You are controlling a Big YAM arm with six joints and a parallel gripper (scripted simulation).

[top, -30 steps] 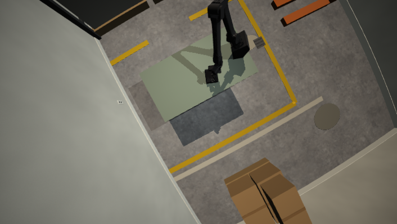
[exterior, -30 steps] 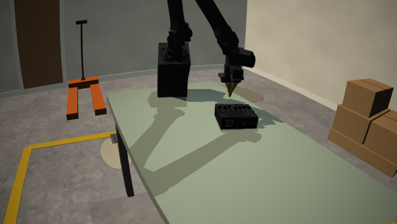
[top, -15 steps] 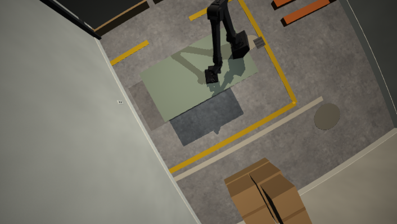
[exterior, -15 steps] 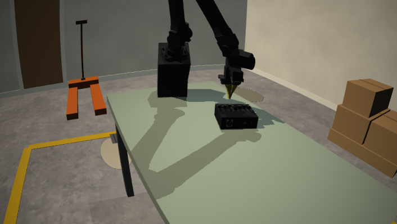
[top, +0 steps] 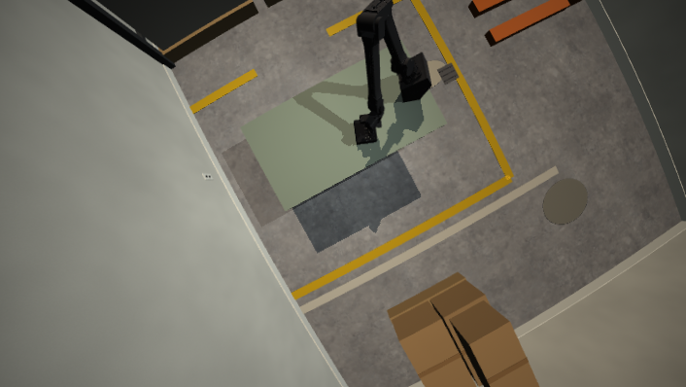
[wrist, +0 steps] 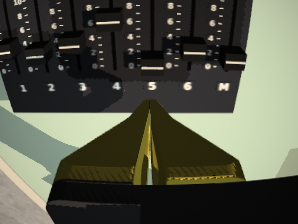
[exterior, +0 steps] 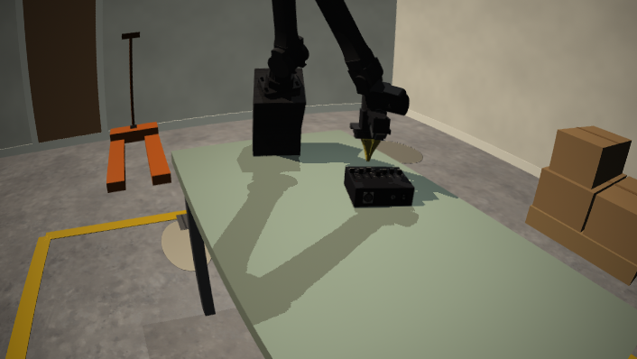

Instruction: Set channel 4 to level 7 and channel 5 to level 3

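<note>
My gripper is now 2 cm short of the channel 5 fader cap, 1 cm to the left of it and 2 cm above it. From my hand the other things lie so: channel 4 fader cap 5 cm ahead, 2 cm below; then master fader cap 5 cm to the right, 2 cm below; then channel 6 fader cap 2 cm ahead, 3 cm to the right, 2 cm below.
</note>
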